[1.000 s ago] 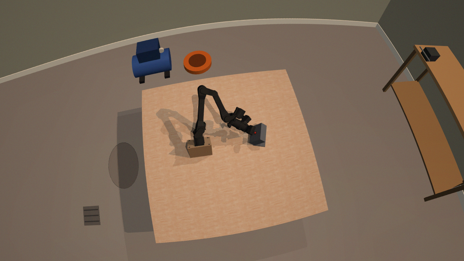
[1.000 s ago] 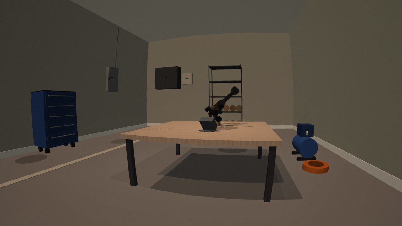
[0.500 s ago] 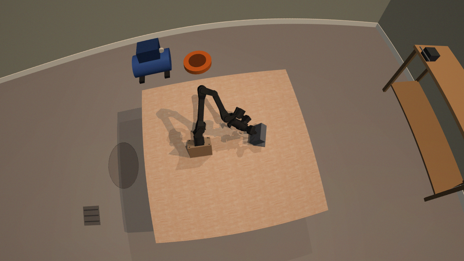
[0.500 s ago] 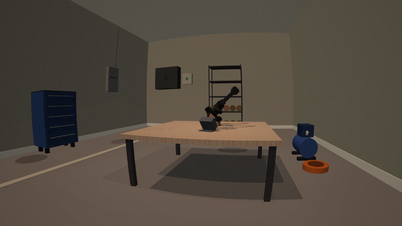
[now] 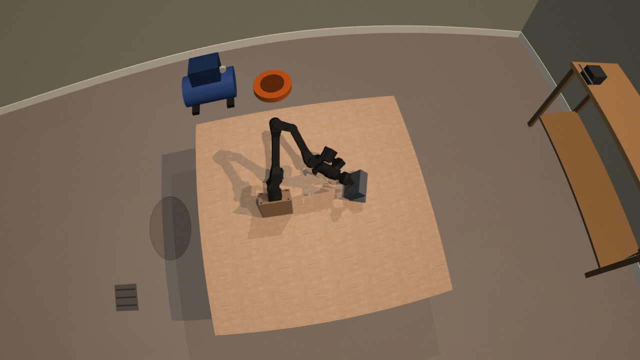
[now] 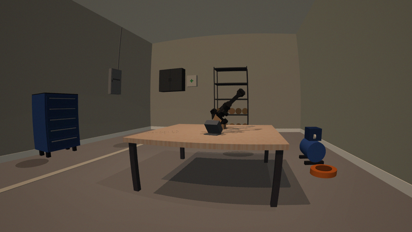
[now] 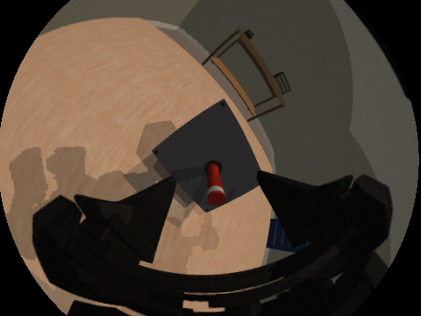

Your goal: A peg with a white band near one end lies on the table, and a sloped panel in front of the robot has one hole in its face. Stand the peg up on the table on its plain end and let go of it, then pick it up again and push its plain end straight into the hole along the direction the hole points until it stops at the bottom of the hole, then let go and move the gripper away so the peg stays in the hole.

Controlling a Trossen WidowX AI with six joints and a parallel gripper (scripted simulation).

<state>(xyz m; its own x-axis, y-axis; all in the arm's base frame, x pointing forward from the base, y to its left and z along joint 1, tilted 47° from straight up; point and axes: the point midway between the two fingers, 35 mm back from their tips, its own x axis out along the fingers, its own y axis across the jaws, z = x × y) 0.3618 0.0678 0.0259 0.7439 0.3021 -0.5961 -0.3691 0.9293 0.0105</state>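
The red peg lies 10 mm behind my gripper tip. From my gripper tip the other things lie so: dark grey sloped panel: 40 mm ahead, 10 mm to the right, 40 mm below.
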